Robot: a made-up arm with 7 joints.
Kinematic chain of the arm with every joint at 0, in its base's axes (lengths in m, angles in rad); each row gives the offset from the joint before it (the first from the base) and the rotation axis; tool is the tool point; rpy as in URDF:
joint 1: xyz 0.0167 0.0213 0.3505 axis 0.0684 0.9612 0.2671
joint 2: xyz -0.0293 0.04 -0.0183 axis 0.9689 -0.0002 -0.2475
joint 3: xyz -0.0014 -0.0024 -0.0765 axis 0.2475 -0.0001 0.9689
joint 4: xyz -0.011 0.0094 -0.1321 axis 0.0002 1 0
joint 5: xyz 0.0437 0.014 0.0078 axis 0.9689 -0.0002 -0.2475
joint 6: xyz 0.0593 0.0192 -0.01 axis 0.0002 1 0
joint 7: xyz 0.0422 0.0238 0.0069 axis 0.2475 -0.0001 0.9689
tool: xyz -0.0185 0.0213 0.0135 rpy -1.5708 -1.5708 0
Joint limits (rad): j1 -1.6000..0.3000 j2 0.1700..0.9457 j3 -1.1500..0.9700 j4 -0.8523..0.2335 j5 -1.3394..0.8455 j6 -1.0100..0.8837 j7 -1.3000..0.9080
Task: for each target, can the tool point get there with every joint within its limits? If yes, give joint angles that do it. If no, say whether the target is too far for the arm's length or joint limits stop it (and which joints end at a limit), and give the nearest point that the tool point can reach.
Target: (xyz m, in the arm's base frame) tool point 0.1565 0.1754 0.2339
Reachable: yes | joints -0.0688 0.7034 -0.1782 0.0772 0.2642 -0.6740 -1.0884
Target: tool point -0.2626 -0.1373 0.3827
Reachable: no: joint limits stop it (at a limit: joint 1, joint 2, joint 3, joint 4, joint 6) | nearest point -0.0644 0.0979 0.3060 | short by 0.317 m
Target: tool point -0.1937 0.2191 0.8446
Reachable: no: too far | nearest point 0.0931 0.1924 0.5048 | short by 0.445 m
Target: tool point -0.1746 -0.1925 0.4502
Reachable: no: joint limits stop it (at a limit: joint 1, joint 2, joint 3, joint 5, joint 7) | nearest point 0.1046 -0.0605 0.3940 | short by 0.314 m
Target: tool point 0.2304 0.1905 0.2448
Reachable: yes | joints -0.5967 0.3935 0.1745 -0.3698 -0.9365 0.6622 -0.3309
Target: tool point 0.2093 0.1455 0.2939
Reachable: yes | joints -0.6086 0.2291 0.0487 -0.2939 0.4501 0.5170 -0.9748
